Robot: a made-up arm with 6 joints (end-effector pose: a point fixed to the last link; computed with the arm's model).
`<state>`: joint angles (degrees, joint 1 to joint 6).
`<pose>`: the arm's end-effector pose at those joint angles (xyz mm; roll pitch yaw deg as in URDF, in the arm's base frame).
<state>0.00 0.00 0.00 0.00 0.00 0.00</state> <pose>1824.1 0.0 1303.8 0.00 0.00 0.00</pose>
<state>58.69 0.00 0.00 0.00 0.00 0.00</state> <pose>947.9 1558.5 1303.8 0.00 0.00 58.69</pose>
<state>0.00 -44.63 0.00 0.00 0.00 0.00</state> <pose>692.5 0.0 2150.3 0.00 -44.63 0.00</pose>
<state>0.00 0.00 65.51 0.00 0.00 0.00</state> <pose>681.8 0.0 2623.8 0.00 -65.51 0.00</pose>
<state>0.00 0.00 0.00 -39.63 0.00 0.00</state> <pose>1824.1 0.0 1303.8 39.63 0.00 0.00</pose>
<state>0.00 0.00 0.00 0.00 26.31 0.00</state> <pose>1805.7 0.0 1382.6 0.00 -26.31 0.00</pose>
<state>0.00 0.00 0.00 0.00 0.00 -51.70</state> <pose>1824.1 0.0 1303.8 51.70 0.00 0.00</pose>
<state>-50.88 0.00 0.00 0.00 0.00 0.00</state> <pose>1150.9 -1415.2 1303.8 0.00 0.00 -50.88</pose>
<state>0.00 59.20 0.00 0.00 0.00 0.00</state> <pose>1865.4 0.0 -534.1 0.00 59.20 0.00</pose>
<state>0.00 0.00 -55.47 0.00 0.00 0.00</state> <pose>1320.0 0.0 -110.5 0.00 55.47 0.00</pose>
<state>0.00 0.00 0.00 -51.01 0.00 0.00</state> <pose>1824.1 0.0 1303.8 51.01 0.00 0.00</pose>
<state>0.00 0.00 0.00 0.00 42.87 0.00</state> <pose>1776.6 0.0 1424.7 0.00 -42.87 0.00</pose>
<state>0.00 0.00 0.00 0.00 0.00 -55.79</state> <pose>1824.1 0.0 1303.8 55.79 0.00 0.00</pose>
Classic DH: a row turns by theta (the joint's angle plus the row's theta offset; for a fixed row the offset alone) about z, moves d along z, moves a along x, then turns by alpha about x. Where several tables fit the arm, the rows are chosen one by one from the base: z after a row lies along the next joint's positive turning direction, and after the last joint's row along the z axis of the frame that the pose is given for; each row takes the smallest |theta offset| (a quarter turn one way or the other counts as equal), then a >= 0, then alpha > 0; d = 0 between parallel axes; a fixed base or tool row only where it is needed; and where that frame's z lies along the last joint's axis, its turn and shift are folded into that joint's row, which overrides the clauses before.
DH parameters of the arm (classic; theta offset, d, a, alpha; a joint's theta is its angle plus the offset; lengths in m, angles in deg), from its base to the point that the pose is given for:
joint 1: 0 0.3485 0.2271 -90
joint 2: -90 0 0.7275 180
joint 3: 0 0 0.2278 -90
joint 4: 0 -1.4193 0 90
joint 5: 0 0 0 -90
joint 6: 90 -0.1777 0 90
tool (fixed): -90 0 0 0

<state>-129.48 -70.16 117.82 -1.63 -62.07 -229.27</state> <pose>1234.0 1491.0 316.6 52.02 -54.06 48.07</pose>
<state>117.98 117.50 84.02 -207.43 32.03 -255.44</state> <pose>-1099.3 1976.7 -733.2 124.35 59.35 146.62</pose>
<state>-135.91 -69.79 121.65 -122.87 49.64 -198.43</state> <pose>1306.3 1423.8 144.2 139.48 -16.08 85.85</pose>
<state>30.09 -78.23 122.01 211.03 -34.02 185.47</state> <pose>-1623.5 -881.5 -338.7 128.88 47.44 -175.15</pose>
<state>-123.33 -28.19 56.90 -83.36 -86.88 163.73</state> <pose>257.6 70.9 2431.2 -158.85 -2.54 -40.21</pose>
